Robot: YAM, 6 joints.
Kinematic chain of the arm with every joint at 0, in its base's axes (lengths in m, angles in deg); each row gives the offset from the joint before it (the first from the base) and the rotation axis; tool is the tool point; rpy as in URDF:
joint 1: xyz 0 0 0.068 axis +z
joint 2: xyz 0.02 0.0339 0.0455 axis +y
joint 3: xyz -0.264 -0.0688 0 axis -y
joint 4: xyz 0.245 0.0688 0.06 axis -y
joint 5: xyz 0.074 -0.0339 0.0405 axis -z
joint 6: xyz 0.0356 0 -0.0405 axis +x
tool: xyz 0 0 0 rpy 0 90 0
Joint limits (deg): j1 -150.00..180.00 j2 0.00..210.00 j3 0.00..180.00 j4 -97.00..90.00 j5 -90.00..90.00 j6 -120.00..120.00
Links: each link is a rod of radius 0.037 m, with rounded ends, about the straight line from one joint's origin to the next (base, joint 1, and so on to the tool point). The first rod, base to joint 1, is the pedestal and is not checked.
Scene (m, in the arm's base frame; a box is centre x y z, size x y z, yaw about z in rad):
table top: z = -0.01
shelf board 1: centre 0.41 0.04 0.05 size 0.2 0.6 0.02 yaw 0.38
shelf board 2: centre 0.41 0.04 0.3 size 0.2 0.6 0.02 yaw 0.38
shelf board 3: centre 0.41 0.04 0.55 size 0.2 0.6 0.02 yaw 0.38
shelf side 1: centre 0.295 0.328 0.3 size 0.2 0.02 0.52 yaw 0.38
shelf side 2: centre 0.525 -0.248 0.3 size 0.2 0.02 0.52 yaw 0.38
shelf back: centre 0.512 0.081 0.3 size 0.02 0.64 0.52 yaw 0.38
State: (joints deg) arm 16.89 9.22 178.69 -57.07 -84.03 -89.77
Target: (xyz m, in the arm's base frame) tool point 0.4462 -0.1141 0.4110
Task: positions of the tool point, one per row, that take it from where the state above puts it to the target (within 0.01 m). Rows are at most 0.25 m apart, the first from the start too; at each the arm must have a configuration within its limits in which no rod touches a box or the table.
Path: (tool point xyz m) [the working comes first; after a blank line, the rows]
Joints at the target: -18.60 123.95 139.30 -47.10 -73.58 -89.77
Straight joint move there: touches shelf board 3.

1: -0.4460 -0.0206 0.3973
2: -0.3037 0.0485 0.5345
3: -0.1185 0.0614 0.6049
4: 0.0627 0.0120 0.6011
5: 0.1982 -0.0819 0.5302
6: 0.2637 -0.1870 0.4110
7: 0.3275 -0.1781 0.4158
8: 0.3897 -0.1536 0.4158
9: 0.4462 -0.1141 0.4110

